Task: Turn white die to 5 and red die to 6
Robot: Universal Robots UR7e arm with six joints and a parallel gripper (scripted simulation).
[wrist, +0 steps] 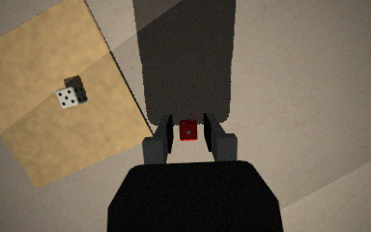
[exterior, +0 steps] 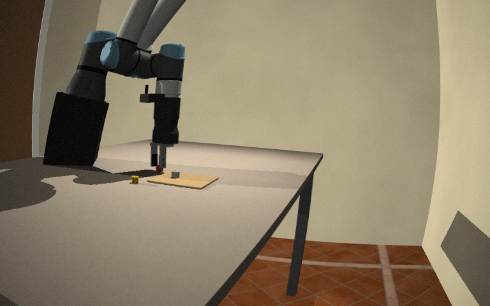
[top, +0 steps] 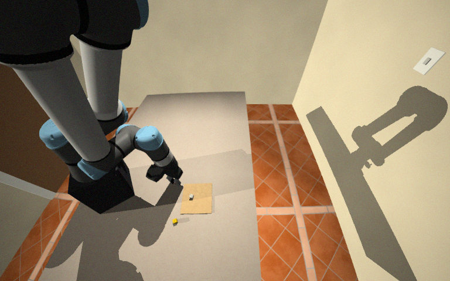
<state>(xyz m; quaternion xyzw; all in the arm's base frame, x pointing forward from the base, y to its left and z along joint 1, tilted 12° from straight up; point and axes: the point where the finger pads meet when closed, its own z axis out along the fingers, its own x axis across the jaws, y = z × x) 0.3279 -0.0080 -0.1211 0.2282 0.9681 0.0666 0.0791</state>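
My gripper is now 2 cm above the red die. Also, from my hand: white die: 8 cm ahead, 7 cm to the right, 2 cm below; yellow die: 17 cm to the right, 2 cm below, 1 cm ahead; tan mat: 10 cm ahead, 8 cm to the right, 3 cm below.
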